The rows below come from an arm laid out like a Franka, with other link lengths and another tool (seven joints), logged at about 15 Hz.
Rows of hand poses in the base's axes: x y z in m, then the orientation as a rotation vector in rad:
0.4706, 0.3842, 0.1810, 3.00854, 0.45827, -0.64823
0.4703, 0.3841, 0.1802, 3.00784, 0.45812, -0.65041
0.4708, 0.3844, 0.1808, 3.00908, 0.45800, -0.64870
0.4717, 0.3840, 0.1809, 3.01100, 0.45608, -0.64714
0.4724, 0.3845, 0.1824, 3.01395, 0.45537, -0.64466
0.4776, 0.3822, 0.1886, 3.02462, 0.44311, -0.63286
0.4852, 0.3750, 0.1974, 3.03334, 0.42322, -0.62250
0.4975, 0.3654, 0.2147, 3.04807, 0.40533, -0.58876
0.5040, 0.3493, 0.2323, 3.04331, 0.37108, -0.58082
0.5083, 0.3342, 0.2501, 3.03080, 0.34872, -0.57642
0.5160, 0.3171, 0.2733, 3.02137, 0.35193, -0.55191
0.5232, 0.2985, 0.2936, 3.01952, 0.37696, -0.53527
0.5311, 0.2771, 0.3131, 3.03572, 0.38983, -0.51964
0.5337, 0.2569, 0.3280, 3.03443, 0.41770, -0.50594
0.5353, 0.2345, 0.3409, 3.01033, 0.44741, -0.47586
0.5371, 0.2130, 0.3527, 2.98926, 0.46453, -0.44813
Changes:
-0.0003, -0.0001, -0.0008, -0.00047, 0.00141, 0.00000
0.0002, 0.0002, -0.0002, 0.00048, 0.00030, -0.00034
0.0011, -0.0002, -0.0001, 0.00159, -0.00076, -0.00196
0.0018, 0.0003, 0.0014, 0.00389, -0.00237, -0.00312
0.0070, -0.0020, 0.0076, 0.00936, -0.01032, -0.01287
0.0146, -0.0092, 0.0164, 0.01123, -0.01755, -0.02663
0.0269, -0.0188, 0.0337, 0.01736, -0.03970, -0.03982
0.0334, -0.0349, 0.0513, 0.00355, -0.04597, -0.05850
0.0377, -0.0500, 0.0691, -0.01413, -0.04976, -0.06826
0.0454, -0.0671, 0.0923, -0.02424, -0.06594, -0.06266
0.0526, -0.0857, 0.1126, -0.02100, -0.07615, -0.04633
0.0605, -0.1071, 0.1321, -0.00349, -0.08545, -0.04251
0.0631, -0.1273, 0.1470, 0.00163, -0.09353, -0.02491
0.0647, -0.1497, 0.1599, -0.01480, -0.11310, 0.00112
0.0665, -0.1712, 0.1717, -0.03119, -0.13161, 0.01880

